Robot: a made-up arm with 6 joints.
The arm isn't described. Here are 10 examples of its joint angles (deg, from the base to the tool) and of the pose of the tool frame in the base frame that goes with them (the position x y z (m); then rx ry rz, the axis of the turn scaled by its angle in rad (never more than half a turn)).
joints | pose
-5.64 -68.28 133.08 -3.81 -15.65 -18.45 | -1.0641 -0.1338 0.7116 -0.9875 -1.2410 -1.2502
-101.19 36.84 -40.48 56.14 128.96 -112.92 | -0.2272 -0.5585 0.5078 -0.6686 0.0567 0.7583
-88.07 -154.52 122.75 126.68 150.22 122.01 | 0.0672 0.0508 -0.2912 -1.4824 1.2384 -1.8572
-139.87 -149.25 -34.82 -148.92 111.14 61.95 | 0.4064 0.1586 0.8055 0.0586 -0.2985 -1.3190
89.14 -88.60 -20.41 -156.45 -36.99 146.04 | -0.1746 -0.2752 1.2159 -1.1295 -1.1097 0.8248
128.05 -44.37 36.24 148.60 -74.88 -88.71 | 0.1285 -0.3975 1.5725 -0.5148 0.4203 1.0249
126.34 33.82 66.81 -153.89 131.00 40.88 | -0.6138 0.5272 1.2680 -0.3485 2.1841 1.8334
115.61 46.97 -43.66 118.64 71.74 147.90 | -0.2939 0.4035 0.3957 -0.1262 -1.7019 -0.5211
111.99 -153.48 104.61 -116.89 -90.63 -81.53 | 0.0947 -0.5441 -0.2411 -1.9262 -1.8748 -0.3526
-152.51 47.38 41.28 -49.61 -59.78 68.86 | -0.8756 -0.3126 0.7419 0.6822 1.9746 0.3936
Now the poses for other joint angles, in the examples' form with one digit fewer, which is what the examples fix.
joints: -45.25 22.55 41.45 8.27 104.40 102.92
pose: 0.329 -0.649 1.315 0.330 1.161 -2.658
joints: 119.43 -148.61 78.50 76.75 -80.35 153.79
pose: 0.338 -0.462 -0.256 -1.810 1.593 0.595
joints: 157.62 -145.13 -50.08 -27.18 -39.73 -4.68
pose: 0.286 0.068 0.846 1.047 2.001 -2.043
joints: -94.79 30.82 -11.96 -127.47 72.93 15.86
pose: 0.037 -0.574 0.548 1.761 0.321 -1.030
